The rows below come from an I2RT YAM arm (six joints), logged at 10 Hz.
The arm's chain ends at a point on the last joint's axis. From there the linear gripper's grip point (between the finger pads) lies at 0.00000 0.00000 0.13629 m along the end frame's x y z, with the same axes.
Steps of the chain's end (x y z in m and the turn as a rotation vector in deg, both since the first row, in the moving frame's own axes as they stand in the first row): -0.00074, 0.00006, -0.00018, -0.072, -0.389, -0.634; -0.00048, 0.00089, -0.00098, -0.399, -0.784, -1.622; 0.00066, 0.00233, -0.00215, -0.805, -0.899, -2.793; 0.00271, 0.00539, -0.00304, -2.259, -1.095, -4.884
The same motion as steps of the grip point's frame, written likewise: -0.00166, 0.00024, -0.00018, -0.072, -0.389, -0.634; -0.00233, 0.00187, -0.00100, -0.399, -0.784, -1.622; -0.00143, 0.00430, -0.00218, -0.805, -0.899, -2.793; 0.00034, 0.01087, -0.00317, -2.259, -1.095, -4.884
